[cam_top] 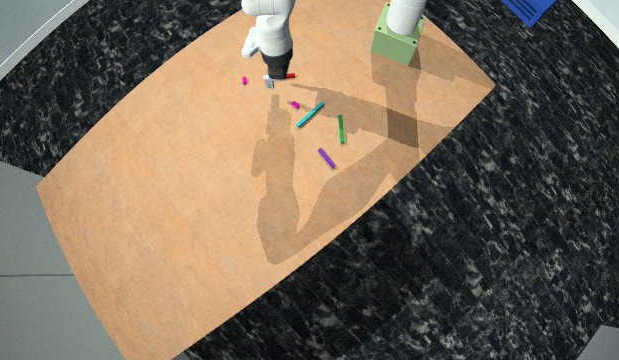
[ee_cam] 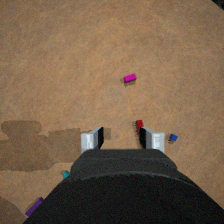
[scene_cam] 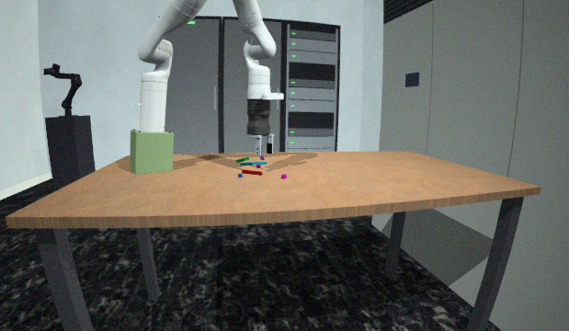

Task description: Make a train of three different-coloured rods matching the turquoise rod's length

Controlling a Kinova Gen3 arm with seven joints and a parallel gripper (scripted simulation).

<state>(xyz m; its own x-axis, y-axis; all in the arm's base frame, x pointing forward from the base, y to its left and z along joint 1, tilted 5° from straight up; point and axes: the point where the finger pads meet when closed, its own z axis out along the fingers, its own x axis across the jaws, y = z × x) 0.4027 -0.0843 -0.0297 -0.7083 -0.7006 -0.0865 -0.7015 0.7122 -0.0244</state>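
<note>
Now: hand 80 mm past the blue rod, 70 mm above it and 60 mm to the left of it. From my hand the other things lie so: turquoise rod: 130 mm to the left, 70 mm below, 30 mm behind; red rod: 70 mm below, 40 mm behind, 20 mm to the right; green rod: 220 mm to the left, 70 mm below, 70 mm behind.
</note>
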